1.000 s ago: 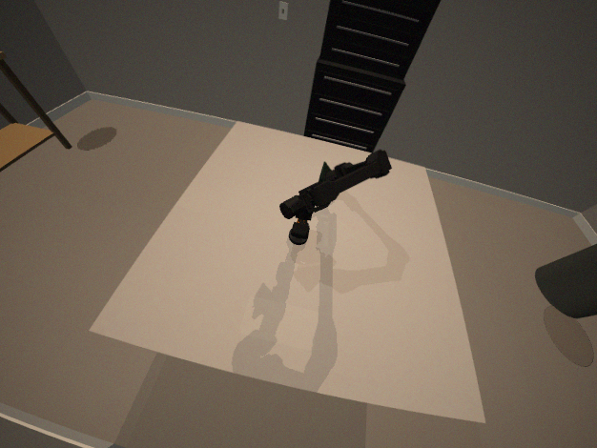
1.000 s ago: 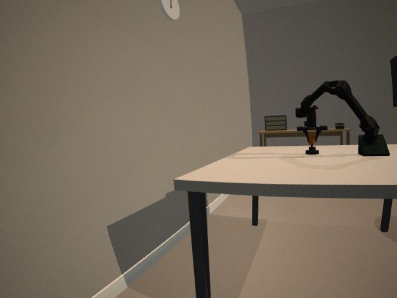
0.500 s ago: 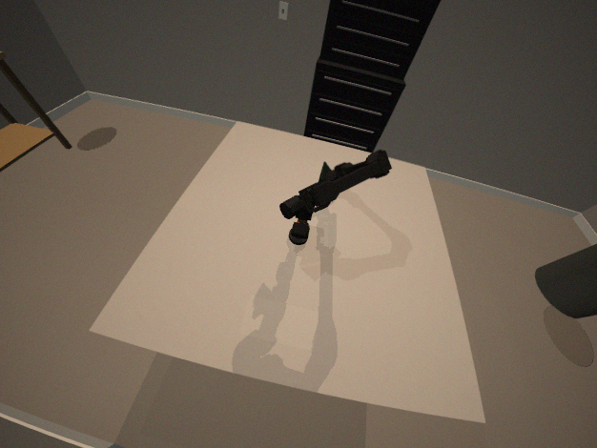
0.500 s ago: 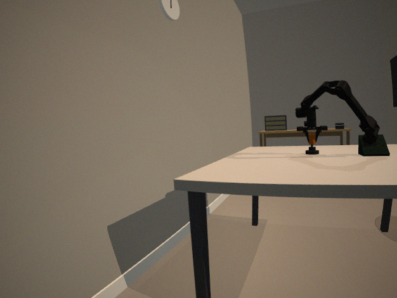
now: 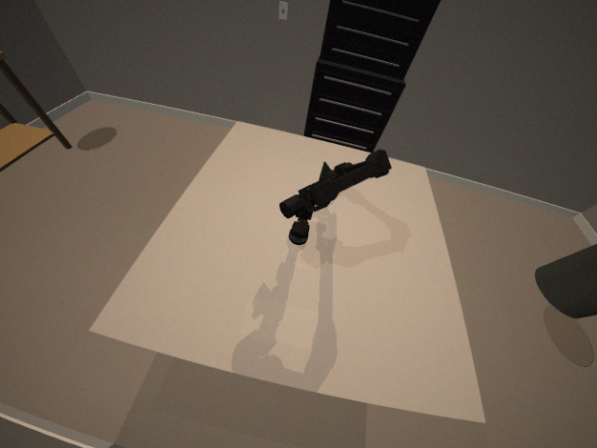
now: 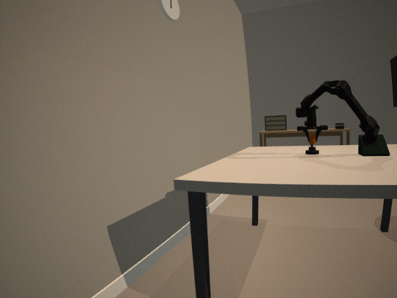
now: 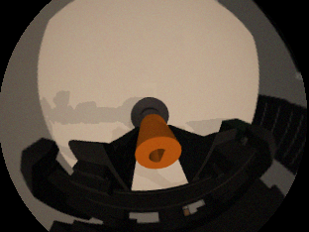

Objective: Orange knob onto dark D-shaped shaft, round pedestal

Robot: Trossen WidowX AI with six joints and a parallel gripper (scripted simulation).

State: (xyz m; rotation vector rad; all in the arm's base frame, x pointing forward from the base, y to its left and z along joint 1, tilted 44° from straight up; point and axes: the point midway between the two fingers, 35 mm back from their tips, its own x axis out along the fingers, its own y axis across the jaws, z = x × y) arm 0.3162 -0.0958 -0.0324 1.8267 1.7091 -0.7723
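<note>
Right now the orange knob is 2 cm above my gripper tip. Round my gripper tip: dark round pedestal: 4 cm below.
</note>
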